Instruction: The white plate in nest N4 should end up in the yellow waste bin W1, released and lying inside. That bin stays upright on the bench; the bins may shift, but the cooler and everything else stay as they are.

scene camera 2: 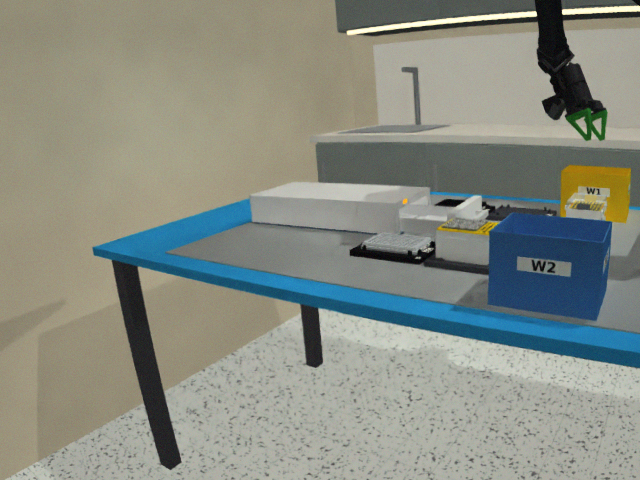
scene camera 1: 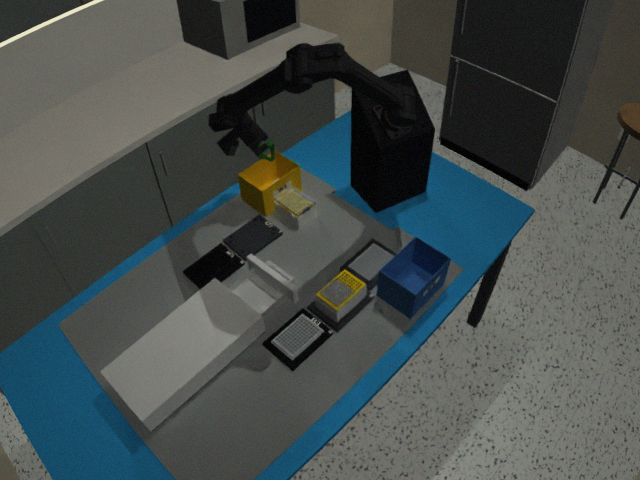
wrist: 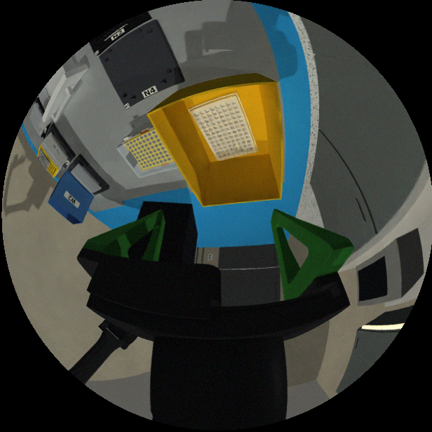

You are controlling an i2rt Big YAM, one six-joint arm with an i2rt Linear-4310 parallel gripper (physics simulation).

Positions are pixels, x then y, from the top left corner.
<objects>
A yellow bin W1 (scene camera 1: 254,181): 180 cm from the lens. A blue bin W2 (scene camera 1: 416,273): 156 cm from the lens. The marked spots on the blue bin W2 and the yellow bin W1 are 66 cm apart.
</objects>
